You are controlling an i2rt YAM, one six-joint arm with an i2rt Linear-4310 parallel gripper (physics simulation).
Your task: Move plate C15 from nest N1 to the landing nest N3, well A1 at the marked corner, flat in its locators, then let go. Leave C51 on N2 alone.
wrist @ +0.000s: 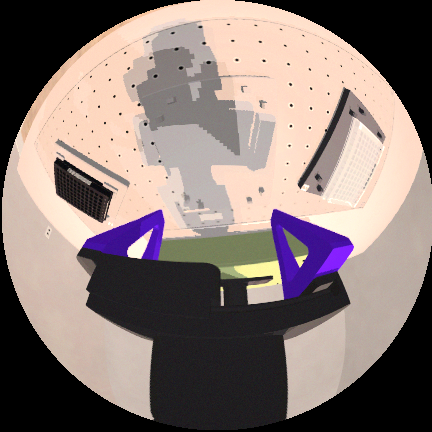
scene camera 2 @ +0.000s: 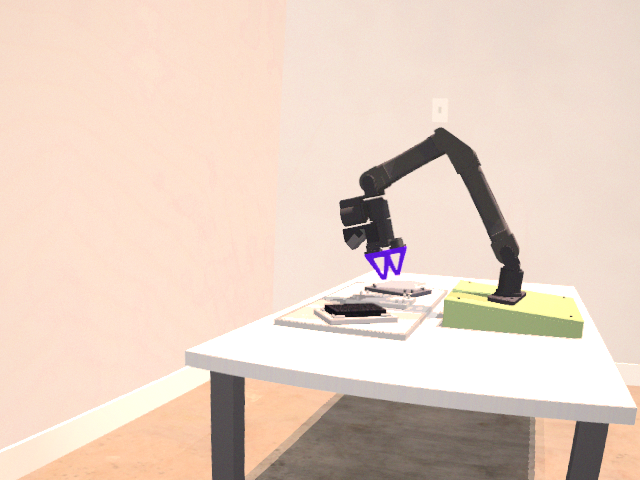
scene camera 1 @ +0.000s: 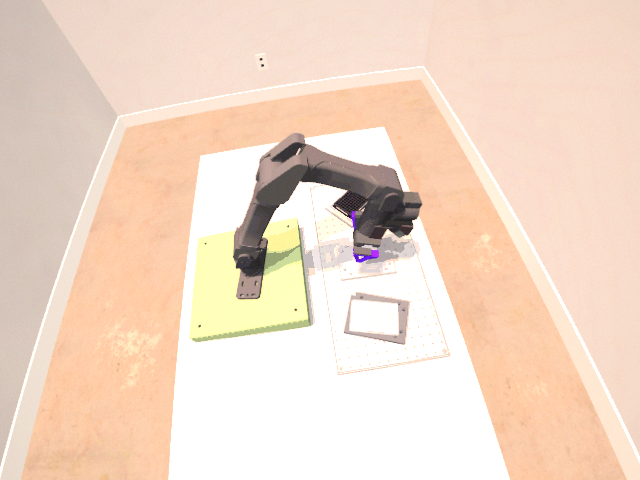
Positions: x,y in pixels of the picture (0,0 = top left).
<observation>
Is my gripper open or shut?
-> Open.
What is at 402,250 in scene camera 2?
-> My gripper.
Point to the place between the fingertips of my gripper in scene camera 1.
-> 357,247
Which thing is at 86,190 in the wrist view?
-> A black well plate.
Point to a grey-framed white plate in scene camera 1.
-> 366,316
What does my gripper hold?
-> Nothing.
</observation>
